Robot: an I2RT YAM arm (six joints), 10 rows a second.
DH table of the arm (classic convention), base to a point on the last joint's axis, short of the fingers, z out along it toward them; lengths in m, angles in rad. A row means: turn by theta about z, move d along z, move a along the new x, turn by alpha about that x. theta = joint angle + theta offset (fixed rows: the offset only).
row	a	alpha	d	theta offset
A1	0.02	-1.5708	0.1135	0
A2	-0.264	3.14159	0	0
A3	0.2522	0	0	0.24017
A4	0.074	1.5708	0	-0.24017
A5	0	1.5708	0	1.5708
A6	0	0	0.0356	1.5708
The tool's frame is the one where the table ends.
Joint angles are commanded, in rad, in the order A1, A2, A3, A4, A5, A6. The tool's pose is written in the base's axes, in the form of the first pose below.
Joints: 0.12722, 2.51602, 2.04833, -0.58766, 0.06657, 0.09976
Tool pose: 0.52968 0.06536 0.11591 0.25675 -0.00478 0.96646 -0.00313
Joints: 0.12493, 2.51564, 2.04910, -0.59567, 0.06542, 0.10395
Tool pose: 0.52918 0.06411 0.11590 0.25340 -0.00192 0.96736 -0.00274
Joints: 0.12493, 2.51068, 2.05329, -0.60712, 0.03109, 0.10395
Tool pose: 0.52858 0.06527 0.11904 0.25050 -0.00626 0.96800 0.01364
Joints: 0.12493, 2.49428, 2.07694, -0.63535, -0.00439, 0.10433
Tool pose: 0.52895 0.06659 0.13304 0.25424 -0.01052 0.96657 0.03141
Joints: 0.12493, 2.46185, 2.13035, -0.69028, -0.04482, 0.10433
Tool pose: 0.52929 0.06808 0.16298 0.26676 -0.01598 0.96220 0.05242
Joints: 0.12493, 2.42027, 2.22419, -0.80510, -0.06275, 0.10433
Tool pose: 0.52487 0.06817 0.20672 0.27555 -0.01869 0.95910 0.06203
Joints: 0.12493, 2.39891, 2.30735, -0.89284, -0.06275, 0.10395
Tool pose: 0.52014 0.06757 0.23814 0.28356 -0.01910 0.95671 0.06282
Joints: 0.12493, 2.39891, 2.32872, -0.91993, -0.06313, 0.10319
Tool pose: 0.51877 0.06741 0.24312 0.28083 -0.01944 0.95751 0.06261
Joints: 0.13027, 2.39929, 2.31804, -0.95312, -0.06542, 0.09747
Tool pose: 0.51484 0.06980 0.23773 0.25957 -0.02447 0.96346 0.06142
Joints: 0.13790, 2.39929, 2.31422, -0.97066, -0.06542, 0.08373
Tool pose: 0.51243 0.07347 0.23561 0.24950 -0.03450 0.96592 0.05958
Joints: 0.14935, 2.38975, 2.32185, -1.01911, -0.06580, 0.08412
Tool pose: 0.50619 0.07854 0.24009 0.23406 -0.03952 0.96959 0.05960
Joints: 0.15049, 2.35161, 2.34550, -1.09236, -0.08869, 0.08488
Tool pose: 0.49481 0.07822 0.26205 0.22707 -0.04222 0.97042 0.07025
